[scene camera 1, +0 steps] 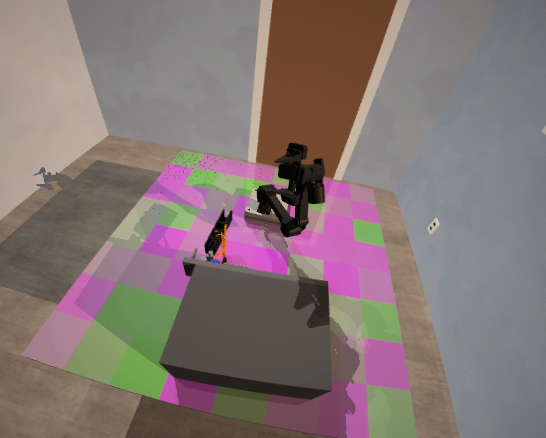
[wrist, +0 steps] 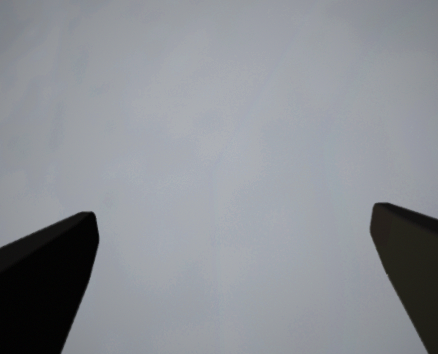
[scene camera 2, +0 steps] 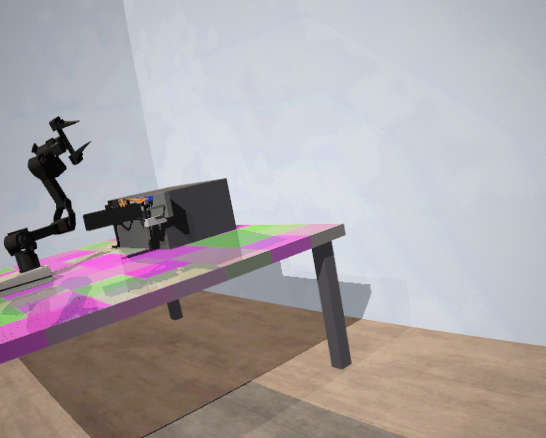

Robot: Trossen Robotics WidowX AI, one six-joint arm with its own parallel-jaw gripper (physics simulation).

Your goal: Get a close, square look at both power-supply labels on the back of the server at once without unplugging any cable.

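Places are measured from the arm's base along level axes (x ahead, y left, z up), in centimetres.
Pixels of known places: gripper, fingertip midpoint: (scene camera 1: 273,177) (wrist: 235,222) (scene camera 2: 84,131); arm's base at its link origin: (scene camera 1: 264,209) (scene camera 2: 29,269).
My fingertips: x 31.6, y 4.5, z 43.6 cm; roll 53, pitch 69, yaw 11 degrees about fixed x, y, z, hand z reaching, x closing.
Ahead of a thing's pixels: the offset from my fingertips to its middle. "spot": to the spot under its first point.
The server (scene camera 1: 255,325) (scene camera 2: 202,212) is a dark grey box standing on the table. Its back, with the cables, faces the arm's base. Orange cables @(spot: dx +2.5, dy -14.5, dz -32.3 cm) (scene camera 1: 223,242) (scene camera 2: 135,201) and a blue plug @(dx +14.4, dy -13.0, dz -29.2 cm) (scene camera 1: 215,260) show at one side of the back, beside a black arm-like bracket @(spot: dx +2.5, dy -17.1, dz -29.1 cm) (scene camera 1: 216,235) (scene camera 2: 112,216) that juts out. The two power-supply labels cannot be made out in any view. My gripper (scene camera 2: 85,132) (wrist: 235,222) is open and empty, raised well above the table and the server's top, on the arm's base side. The wrist view shows pale wall between the fingertips.
The arm's base (scene camera 1: 255,216) (scene camera 2: 30,279) stands on the pink and green checkered table (scene camera 1: 367,232) (scene camera 2: 295,242). A brown door (scene camera 1: 320,65) is behind the arm. Walls stand around the table. A thin dark cable (scene camera 2: 95,253) lies on the table between the base and the server.
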